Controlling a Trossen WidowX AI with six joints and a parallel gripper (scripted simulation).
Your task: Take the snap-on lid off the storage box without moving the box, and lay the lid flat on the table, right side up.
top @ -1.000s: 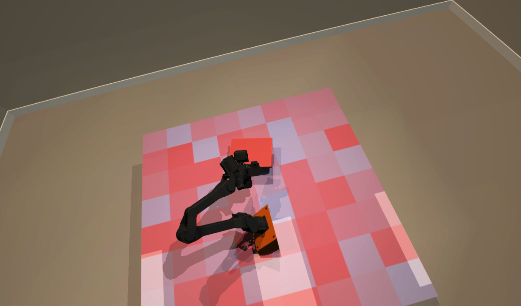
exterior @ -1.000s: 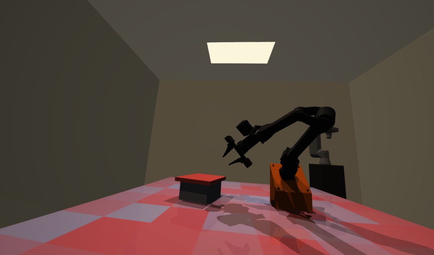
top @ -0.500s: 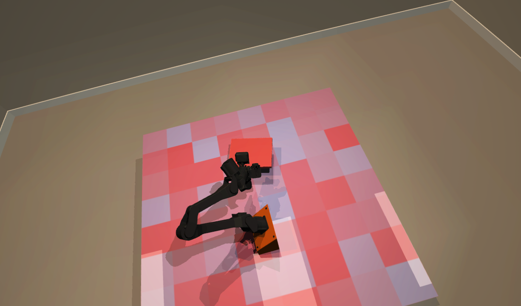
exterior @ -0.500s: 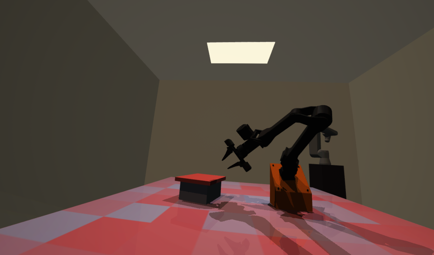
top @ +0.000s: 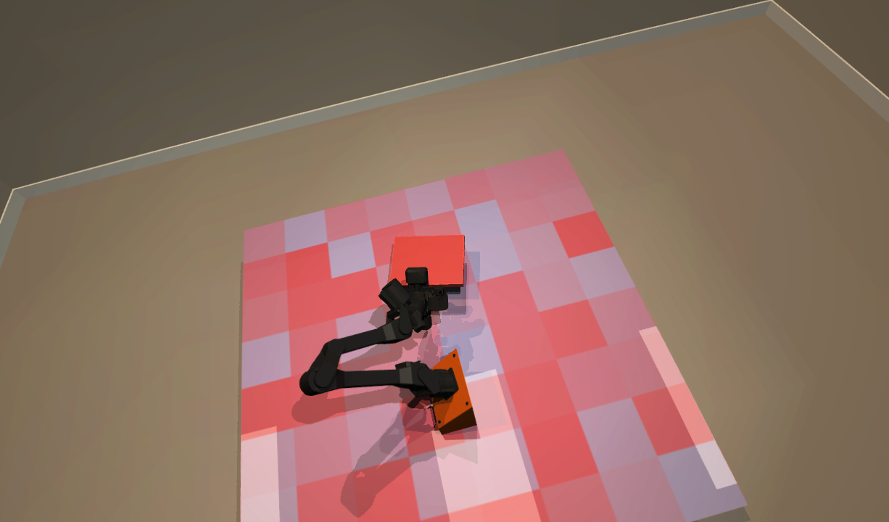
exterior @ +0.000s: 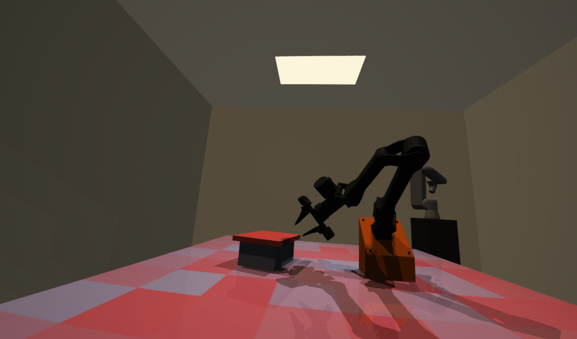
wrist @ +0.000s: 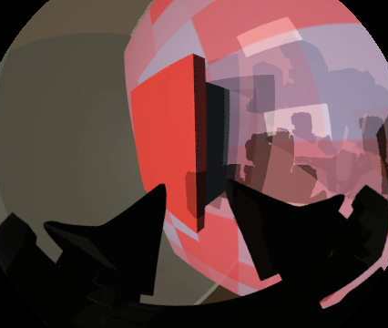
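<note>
Right now my gripper tip is 120 mm short of the lid, 40 mm to the left of it and 40 mm above it. Round my gripper tip: storage box: 120 mm ahead, 40 mm to the right, 80 mm below.
</note>
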